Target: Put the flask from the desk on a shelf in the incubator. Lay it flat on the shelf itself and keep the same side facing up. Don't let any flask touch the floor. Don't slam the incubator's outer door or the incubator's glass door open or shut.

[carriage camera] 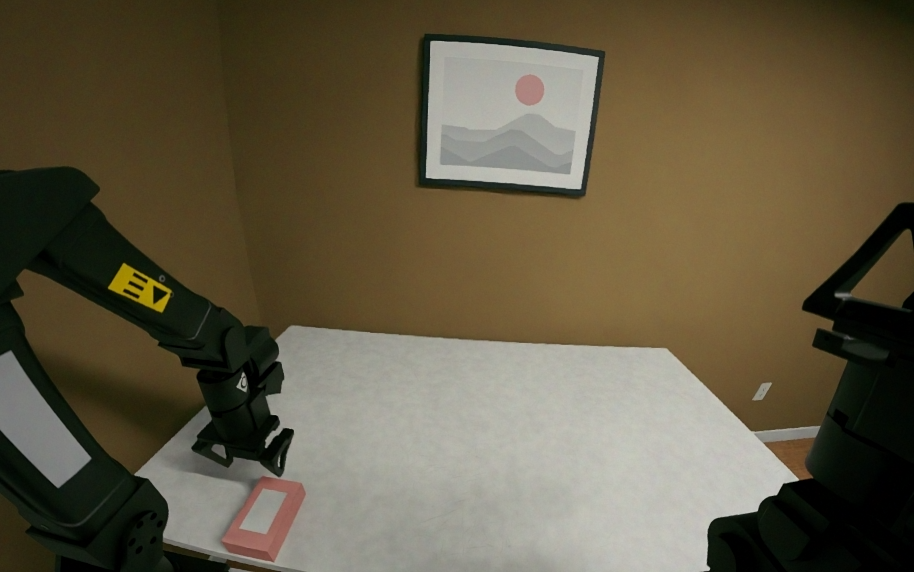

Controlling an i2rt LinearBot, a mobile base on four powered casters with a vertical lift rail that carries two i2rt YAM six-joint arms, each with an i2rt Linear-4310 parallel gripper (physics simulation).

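Places are measured from the left arm's base along level axes (x right, y back, z down), in metres.
Where they show: left gripper, fingertip midpoint: (255,469).
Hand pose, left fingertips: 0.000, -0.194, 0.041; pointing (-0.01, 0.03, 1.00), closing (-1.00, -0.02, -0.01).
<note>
After its pixels a point has its place, as x, y, z.
The flask (263,518) @[0.005, -0.161, 0.134], a flat pink box-like thing with a pale panel facing up, lies on the white desk (485,431) @[0.414, -0.428, 0.173] near its front left edge. My left gripper (252,466) @[0.000, -0.193, 0.041] points down just beyond the flask's far end, a little above the desk; its fingers are spread, with nothing between them, and stand apart from the flask. My right gripper (904,217) is raised at the right edge of the view, far from the flask, partly cut off by the frame; it is open. The incubator does not show in this view.
A brown wall (337,256) @[-0.110, -0.914, -0.111] stands behind the desk, with a framed picture (505,145) @[0.457, -0.887, -0.509] on it. A wall outlet (761,391) @[1.990, -0.895, 0.490] and a strip of wooden floor (789,455) @[2.345, -0.779, 0.894] show at the right. My left arm reaches in over the desk's left side.
</note>
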